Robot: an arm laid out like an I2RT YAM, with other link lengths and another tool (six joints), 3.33 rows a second.
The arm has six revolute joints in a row. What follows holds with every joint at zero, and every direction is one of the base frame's. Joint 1 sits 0.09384 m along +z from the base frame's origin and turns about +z. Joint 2 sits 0.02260 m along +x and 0.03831 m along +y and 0.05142 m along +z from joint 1 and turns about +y. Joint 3 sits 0.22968 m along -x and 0.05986 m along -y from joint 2 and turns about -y. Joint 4 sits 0.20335 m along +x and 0.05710 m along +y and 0.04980 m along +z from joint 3 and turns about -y. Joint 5 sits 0.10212 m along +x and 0.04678 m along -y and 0.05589 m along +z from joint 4 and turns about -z. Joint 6 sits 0.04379 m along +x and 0.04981 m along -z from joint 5 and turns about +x. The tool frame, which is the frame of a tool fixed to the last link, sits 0.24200 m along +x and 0.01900 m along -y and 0.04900 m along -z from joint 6; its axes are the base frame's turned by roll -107.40, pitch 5.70 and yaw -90.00 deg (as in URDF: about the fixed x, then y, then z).
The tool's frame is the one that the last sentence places.
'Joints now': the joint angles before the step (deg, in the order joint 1, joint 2, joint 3, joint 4, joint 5, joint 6). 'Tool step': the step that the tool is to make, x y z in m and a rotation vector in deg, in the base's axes. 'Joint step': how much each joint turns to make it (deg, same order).
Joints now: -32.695 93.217 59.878 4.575 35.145 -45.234
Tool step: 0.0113 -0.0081 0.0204 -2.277 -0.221 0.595
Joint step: 0.173 1.269 2.908 1.047 0.454 -2.197
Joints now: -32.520 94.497 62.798 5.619 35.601 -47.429
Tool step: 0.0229 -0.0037 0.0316 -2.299 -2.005 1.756
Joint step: 0.862 0.888 4.693 -0.053 -0.454 -1.437
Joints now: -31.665 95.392 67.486 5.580 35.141 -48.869
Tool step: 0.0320 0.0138 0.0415 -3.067 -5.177 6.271
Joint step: 1.143 -3.871 -1.638 4.820 -4.869 -1.910
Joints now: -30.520 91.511 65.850 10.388 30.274 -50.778
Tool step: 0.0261 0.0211 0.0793 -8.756 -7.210 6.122
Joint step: 1.925 -4.717 -4.007 12.411 -3.538 -5.282
